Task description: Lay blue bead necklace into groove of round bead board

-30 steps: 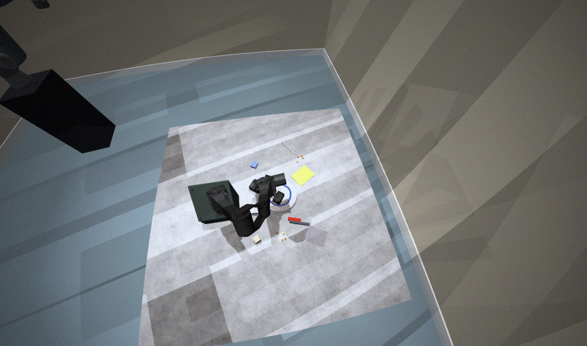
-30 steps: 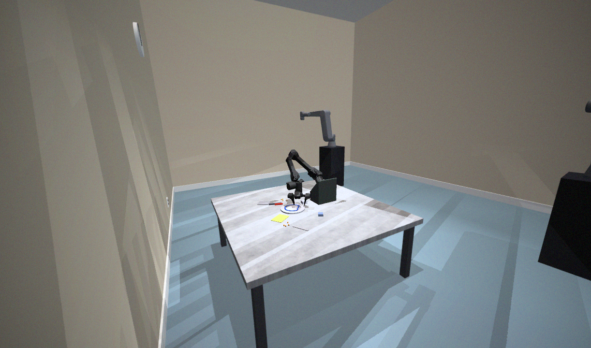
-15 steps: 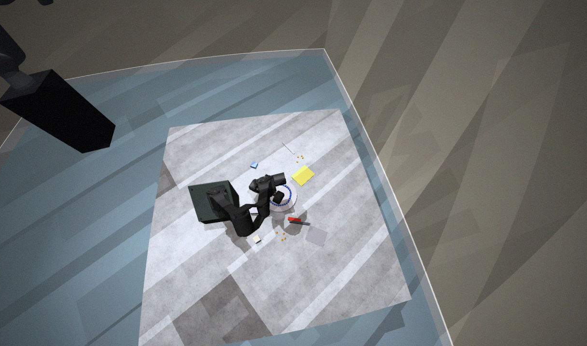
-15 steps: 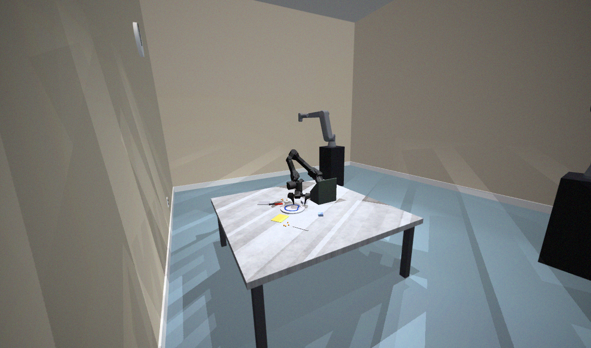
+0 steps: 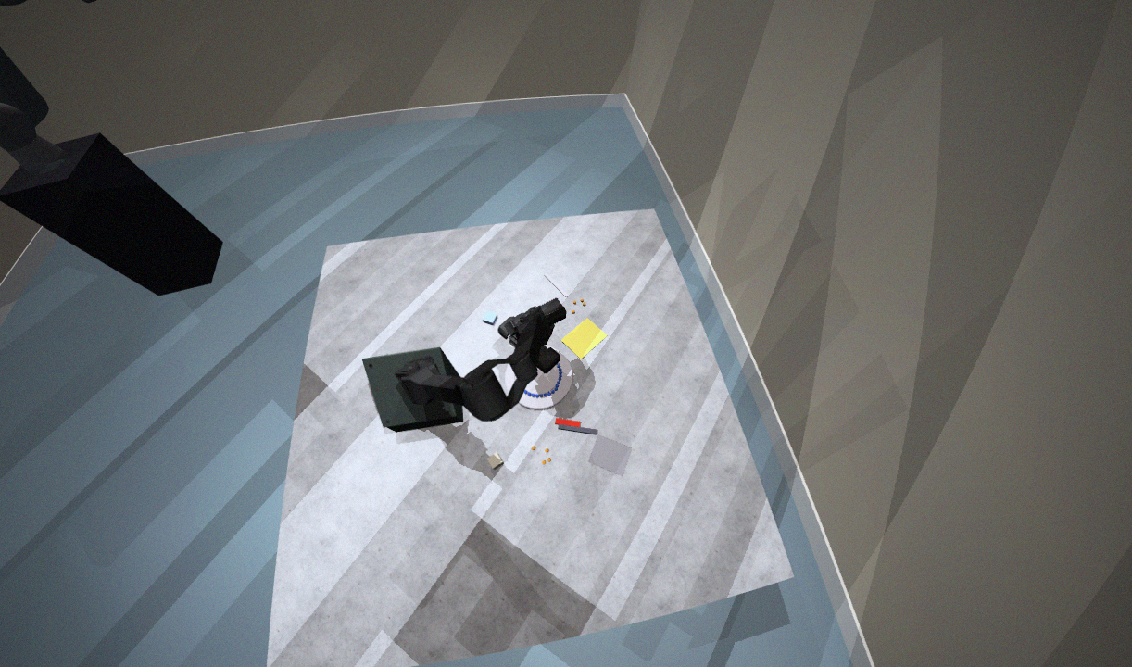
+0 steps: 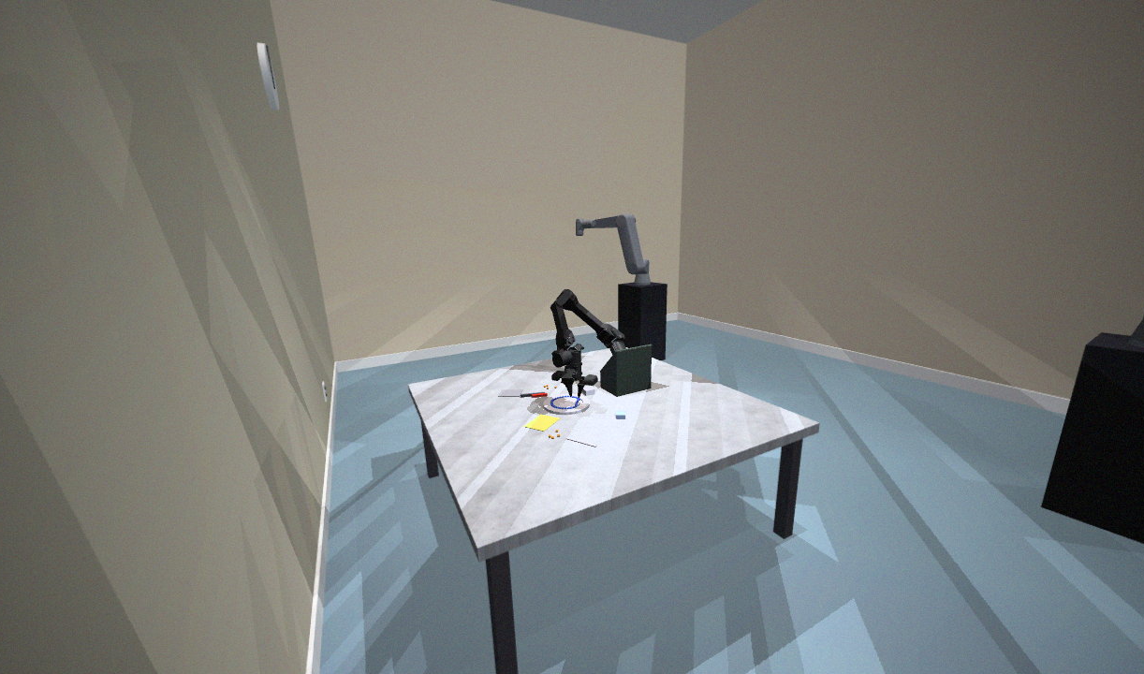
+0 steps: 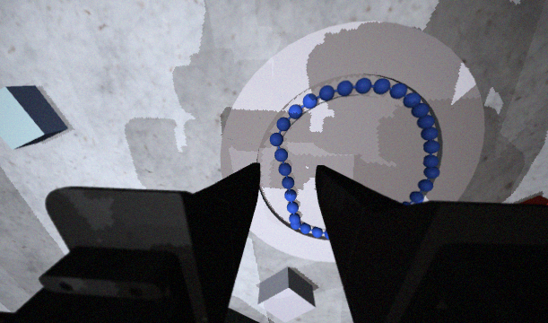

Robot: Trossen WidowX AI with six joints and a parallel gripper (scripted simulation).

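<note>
Now: gripper tip 10 mm short of the round white bead board, 50 mm to the left of it and 40 mm above it. From my gripper tip the other things lie so: blue block (100 mm behind, 180 mm to the left, 40 mm below); then yellow sheet (180 mm ahead, 40 mm to the left, 50 mm below); then grey tool (70 mm ahead, 220 mm to the right, 40 mm below).
</note>
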